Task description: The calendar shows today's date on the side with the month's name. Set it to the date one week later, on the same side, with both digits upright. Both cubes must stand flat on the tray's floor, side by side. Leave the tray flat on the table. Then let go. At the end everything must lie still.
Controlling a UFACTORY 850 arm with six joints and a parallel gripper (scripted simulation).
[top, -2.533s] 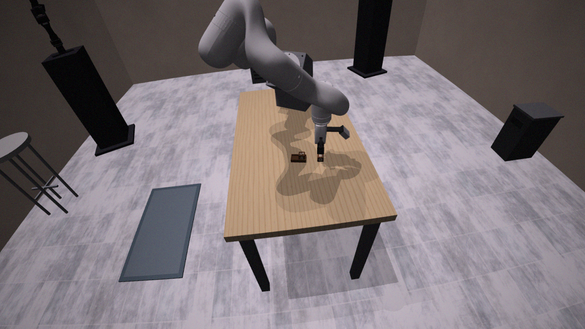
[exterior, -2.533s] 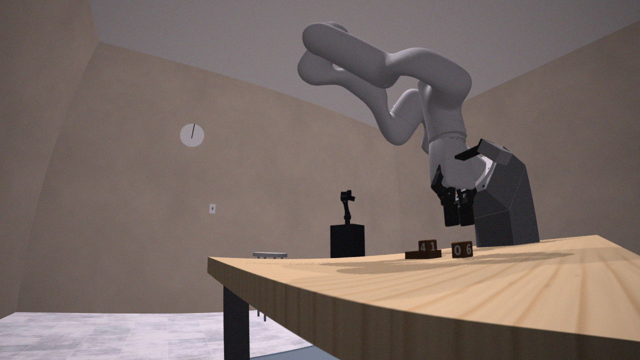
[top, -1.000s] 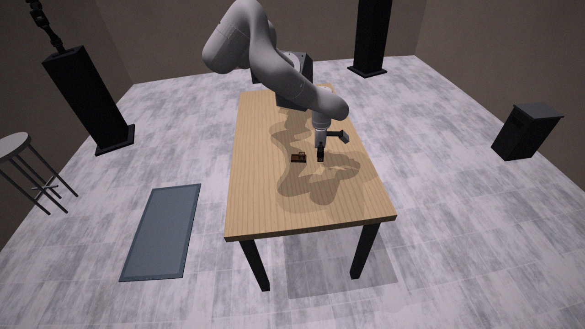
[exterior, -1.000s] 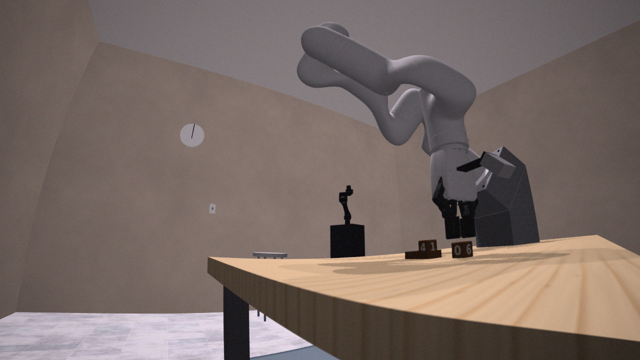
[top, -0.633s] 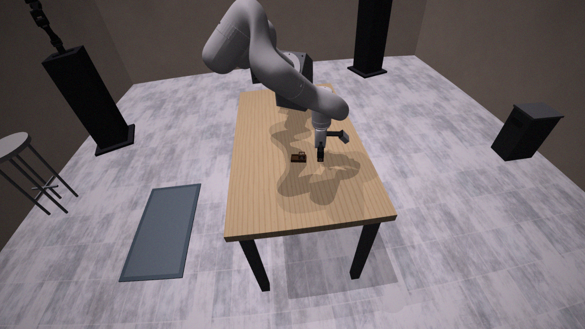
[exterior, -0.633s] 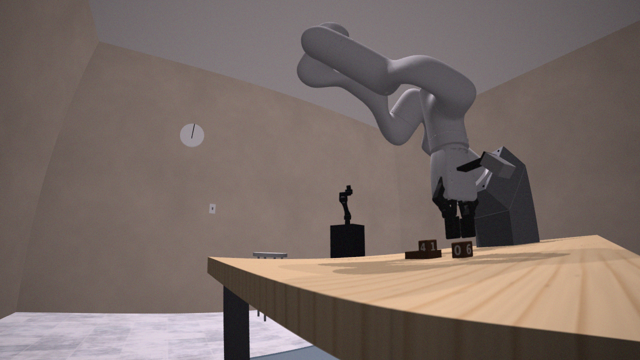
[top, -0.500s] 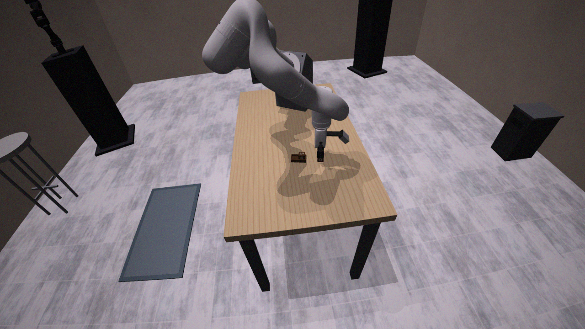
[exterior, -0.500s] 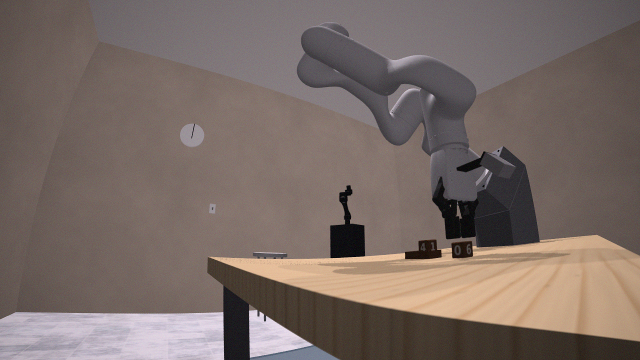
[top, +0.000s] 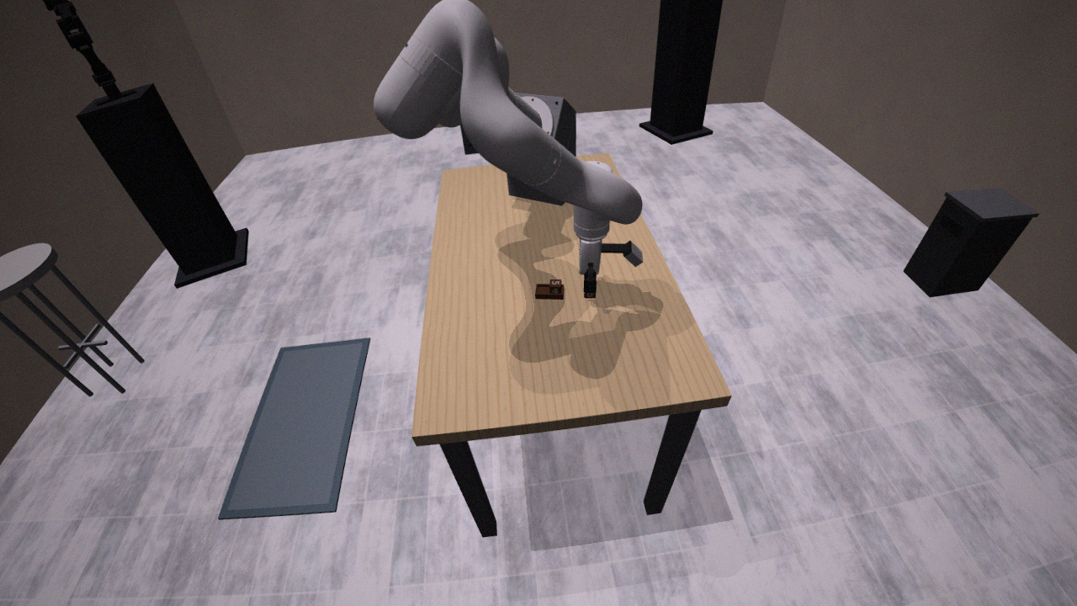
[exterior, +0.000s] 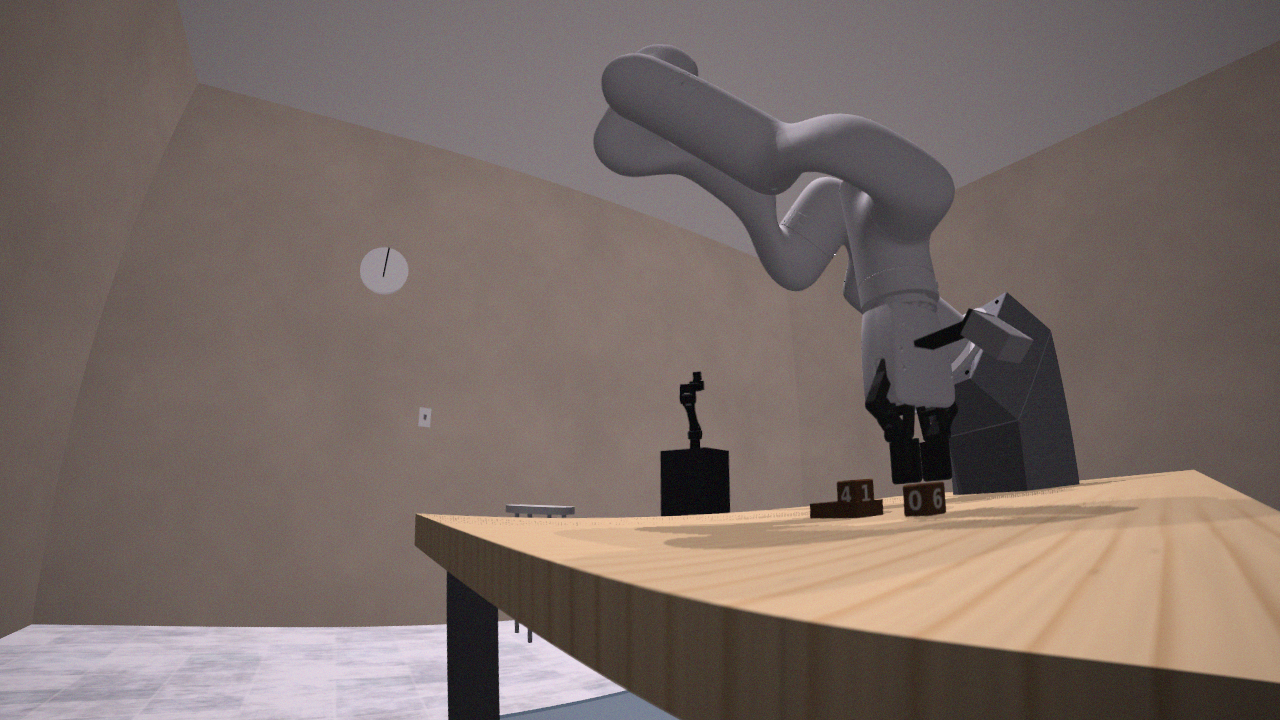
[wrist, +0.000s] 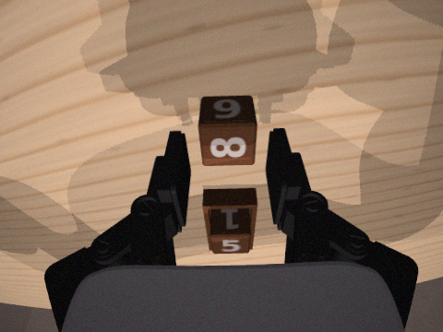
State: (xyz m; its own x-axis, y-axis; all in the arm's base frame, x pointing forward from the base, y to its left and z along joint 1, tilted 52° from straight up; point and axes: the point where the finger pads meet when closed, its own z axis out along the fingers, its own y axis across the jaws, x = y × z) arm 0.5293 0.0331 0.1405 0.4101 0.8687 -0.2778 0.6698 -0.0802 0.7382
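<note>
The dark brown tray lies 60 mm behind my hand, 90 mm to the right of it and 40 mm below it.
</note>
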